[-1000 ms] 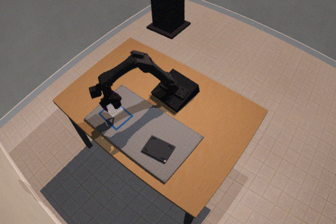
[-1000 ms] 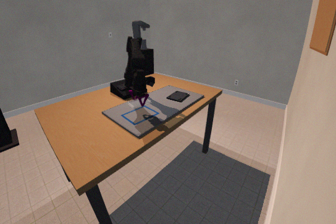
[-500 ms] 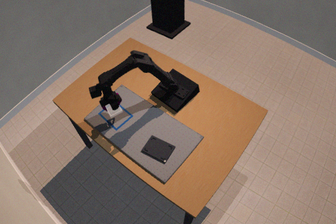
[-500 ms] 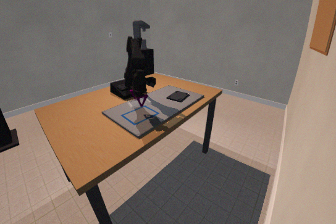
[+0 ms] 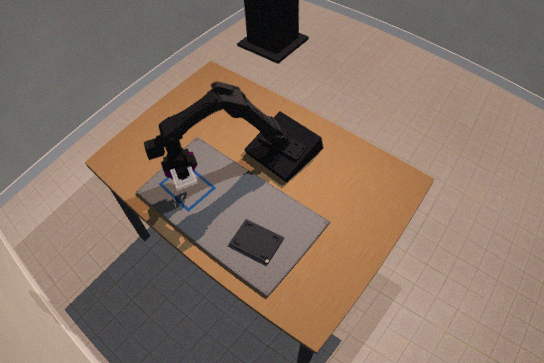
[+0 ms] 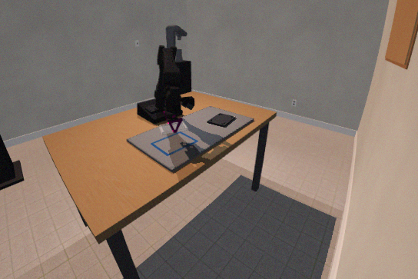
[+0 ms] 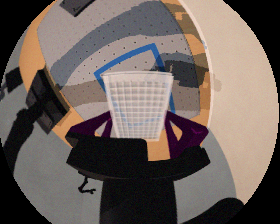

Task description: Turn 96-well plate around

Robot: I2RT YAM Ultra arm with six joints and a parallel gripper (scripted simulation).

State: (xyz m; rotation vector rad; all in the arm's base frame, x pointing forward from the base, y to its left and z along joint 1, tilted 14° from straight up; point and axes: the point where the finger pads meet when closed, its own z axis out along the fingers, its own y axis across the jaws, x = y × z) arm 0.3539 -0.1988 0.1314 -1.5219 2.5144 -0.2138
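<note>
The white 96-well plate is right at my hand. From my hand the other things lie so: white A1 label: 46 cm to the left, 7 cm below, 6 cm ahead; then dark plate nest N1: 38 cm to the left, 8 cm below, 2 cm ahead.
</note>
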